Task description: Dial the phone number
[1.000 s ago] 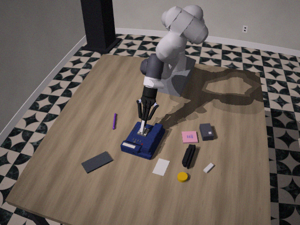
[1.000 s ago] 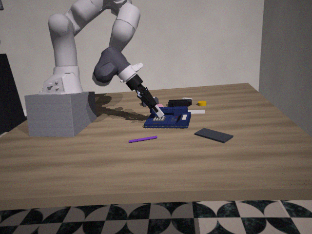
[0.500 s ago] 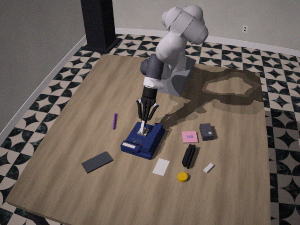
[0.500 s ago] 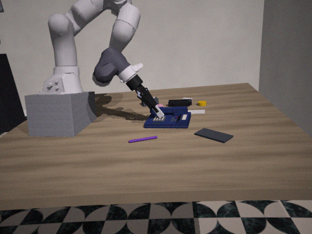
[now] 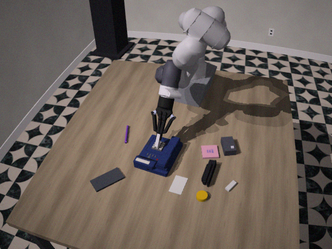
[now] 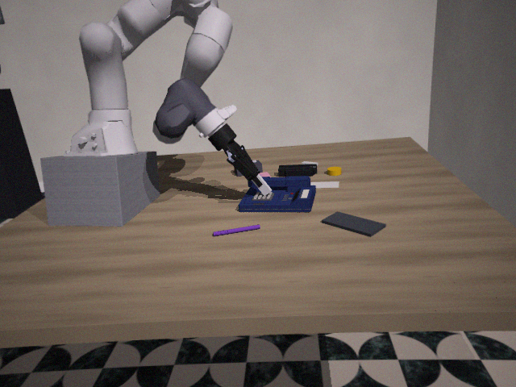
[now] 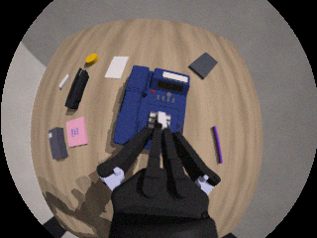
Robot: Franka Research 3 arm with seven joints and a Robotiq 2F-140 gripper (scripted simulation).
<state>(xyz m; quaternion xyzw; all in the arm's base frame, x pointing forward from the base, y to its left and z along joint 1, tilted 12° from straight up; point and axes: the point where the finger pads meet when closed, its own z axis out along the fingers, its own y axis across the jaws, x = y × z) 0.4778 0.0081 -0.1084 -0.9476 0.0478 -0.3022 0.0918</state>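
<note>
Now: hand 4 cm short of the handset, 7 cm to the right of it and 2 cm above it. Round my hand: purple pen 4 cm behind, 20 cm to the right, 6 cm below; black stapler 8 cm ahead, 28 cm to the left, 5 cm below; white card 18 cm ahead, 17 cm to the left, 6 cm below.
</note>
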